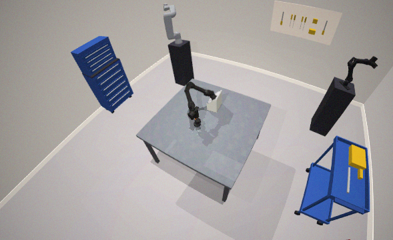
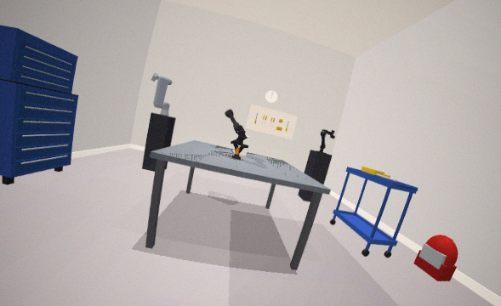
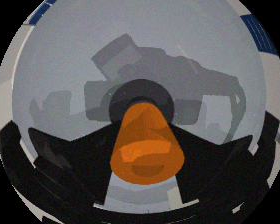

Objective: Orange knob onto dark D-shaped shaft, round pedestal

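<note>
The orange knob lies 20 mm above my gripper tip. The rest, counted from my gripper tip: dark round pedestal: 20 mm below.
</note>
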